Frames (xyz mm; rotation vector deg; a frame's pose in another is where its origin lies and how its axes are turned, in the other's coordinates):
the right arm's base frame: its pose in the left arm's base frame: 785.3 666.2 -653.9 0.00 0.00 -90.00
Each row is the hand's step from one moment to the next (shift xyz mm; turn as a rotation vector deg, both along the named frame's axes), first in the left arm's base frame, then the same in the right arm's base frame.
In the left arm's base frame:
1: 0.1 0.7 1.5 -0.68 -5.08 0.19
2: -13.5 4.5 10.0 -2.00 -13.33 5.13
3: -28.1 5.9 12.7 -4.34 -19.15 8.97
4: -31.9 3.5 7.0 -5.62 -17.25 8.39
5: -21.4 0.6 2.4 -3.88 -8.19 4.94
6: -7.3 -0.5 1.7 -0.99 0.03 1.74
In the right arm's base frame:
1: -0.7 0.1 1.5 5.08 -0.68 0.19
2: -4.5 -13.5 10.0 13.33 -2.00 5.13
3: -5.9 -28.1 12.7 19.15 -4.34 8.97
4: -3.5 -31.9 7.0 17.25 -5.62 8.39
5: -0.6 -21.4 2.4 8.19 -3.88 4.94
6: 0.5 -7.3 1.7 -0.03 -0.99 1.74

